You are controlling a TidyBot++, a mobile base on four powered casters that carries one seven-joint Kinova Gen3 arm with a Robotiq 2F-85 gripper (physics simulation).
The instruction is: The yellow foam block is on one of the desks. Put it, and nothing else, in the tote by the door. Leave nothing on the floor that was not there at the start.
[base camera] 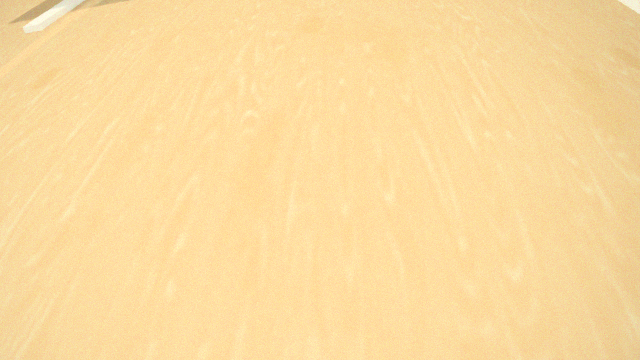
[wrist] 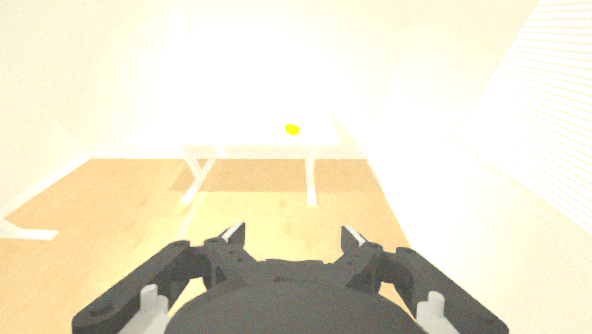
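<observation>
The yellow foam block lies on top of a white desk in the wrist view, toward the desk's right side and a little above the image centre. The desk top is washed out by bright light. My gripper is open and empty, low in the wrist view, well short of the desk and the block. The block does not show in the base camera view. The tote does not show in either view.
White desk legs stand on the wood floor. A white foot of other furniture is at the left. A white foot shows at the base view's top left. A wall with blinds runs along the right.
</observation>
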